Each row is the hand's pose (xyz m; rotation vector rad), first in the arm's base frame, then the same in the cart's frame.
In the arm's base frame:
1: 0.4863 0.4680 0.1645 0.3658 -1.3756 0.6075
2: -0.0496 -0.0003 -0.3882 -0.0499 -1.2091 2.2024
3: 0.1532 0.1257 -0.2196 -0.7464 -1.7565 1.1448
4: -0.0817 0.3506 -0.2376 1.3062 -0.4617 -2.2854
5: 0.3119 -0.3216 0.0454 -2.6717 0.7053 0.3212
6: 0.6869 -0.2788 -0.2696 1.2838 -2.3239 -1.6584
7: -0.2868 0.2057 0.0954 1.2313 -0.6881 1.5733
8: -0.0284 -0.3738 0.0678 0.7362 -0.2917 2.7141
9: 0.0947 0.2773 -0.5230 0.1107 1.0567 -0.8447
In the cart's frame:
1: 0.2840 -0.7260 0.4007 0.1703 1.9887 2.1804
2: 1.0637 -0.2834 0.4910 -1.1855 -1.7657 -0.9460
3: 0.8237 -0.4364 0.4247 -1.1677 -1.0350 -2.1526
4: 0.8099 -0.4094 0.7489 -0.9596 -0.1678 0.3430
5: 0.7053 -0.1827 -0.0413 0.1959 1.0743 -0.7631
6: 0.9006 -0.5956 -0.2232 0.3932 0.0929 0.7342
7: 0.5988 -0.0498 0.7397 -0.2736 -2.9708 -0.5569
8: 0.7735 0.0980 0.1472 -0.8542 -2.0691 0.1965
9: 1.0599 -0.6015 0.6128 2.9798 -0.1869 -0.7222

